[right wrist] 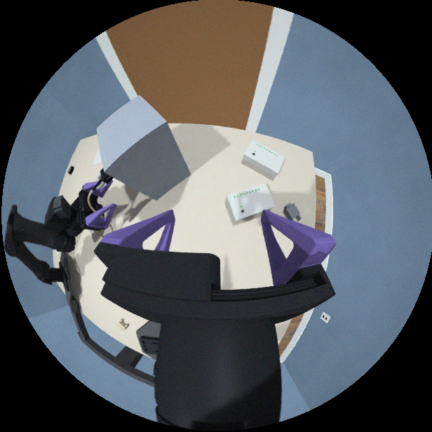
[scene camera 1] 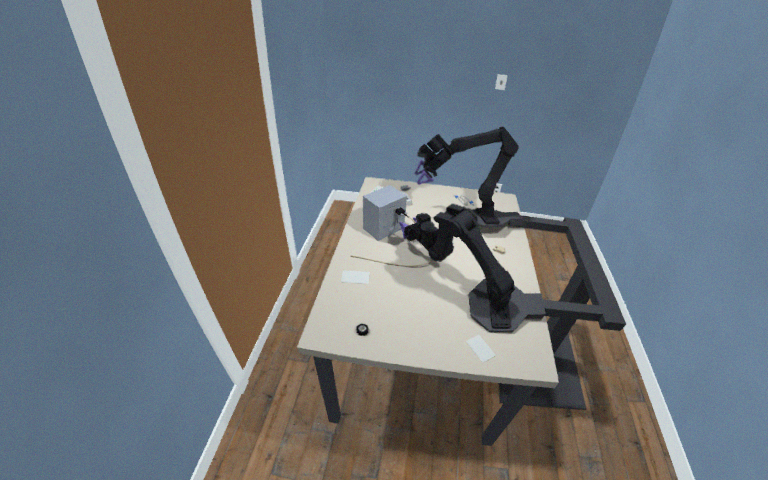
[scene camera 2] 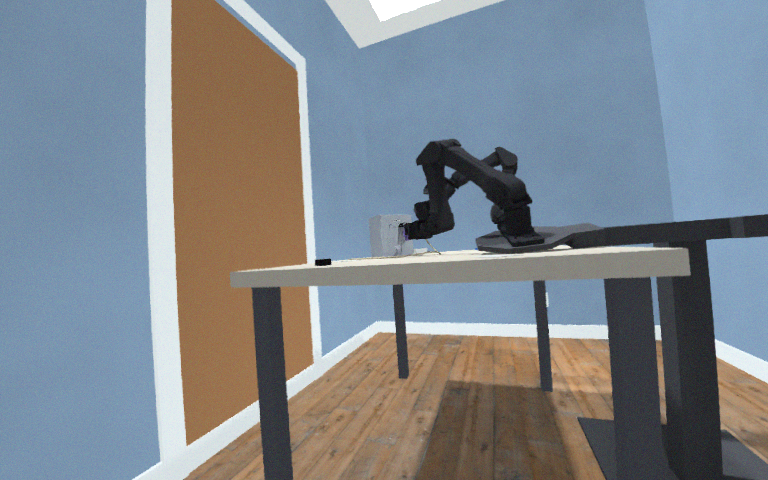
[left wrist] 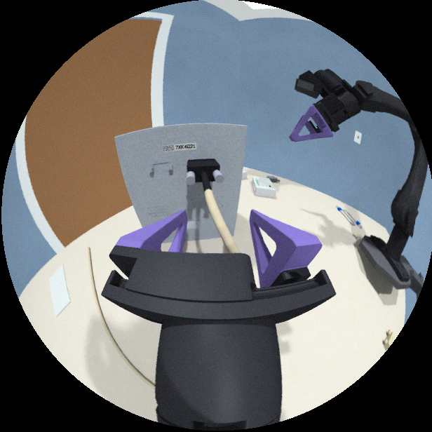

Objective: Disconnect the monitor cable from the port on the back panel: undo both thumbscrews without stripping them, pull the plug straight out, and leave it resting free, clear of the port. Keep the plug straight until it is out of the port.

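Places are measured from the left arm's base along level axes (x ahead, y up, z right), in metres.
Pixels of known places: left gripper, fingertip midpoint: (scene camera 1: 406, 220) (scene camera 2: 410, 233); right gripper, fingertip midpoint: (scene camera 1: 416, 178); left arm's base at its link origin: (scene camera 1: 498, 303) (scene camera 2: 519, 236); right arm's base at its link origin: (scene camera 1: 487, 216).
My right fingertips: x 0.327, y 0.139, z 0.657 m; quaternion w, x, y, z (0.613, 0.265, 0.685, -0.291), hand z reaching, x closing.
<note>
Ahead of a thing's pixels: the offset from my right fingertips to its top centre.
The grey box (scene camera 1: 378, 217) (scene camera 2: 382, 234) (left wrist: 150, 195) (right wrist: 155, 160) stands on the table with its back panel towards my left gripper. The black plug (left wrist: 202, 166) sits in the right-hand port of that panel in the left wrist view. Its two pale thumbscrews, the left one (left wrist: 190, 177) and the right one (left wrist: 218, 175), flank the black boot. The beige cable (left wrist: 217, 215) runs from the boot down between my left fingers. My left gripper (left wrist: 218, 214) (right wrist: 112, 191) is partly open, in front of the plug, holding nothing. My right gripper (right wrist: 217, 214) (scene camera 1: 423, 173) is wide open and empty, high above the table.
Two white boxes, one nearer (right wrist: 250, 202) and one farther (right wrist: 264, 159), and a grey adapter (right wrist: 292, 211) lie beside the grey box. A blue-ended item (left wrist: 348, 217) lies near the right arm's base. White cards @(dz -0.527, dx +0.235, dy -0.179 m) (scene camera 1: 355, 277) @(dz -0.834, dx -0.245, dy -0.179 m) (scene camera 1: 480, 348) and a black round object @(dz -0.792, dx +0.175, dy -0.164 m) (scene camera 1: 362, 329) lie on the table.
</note>
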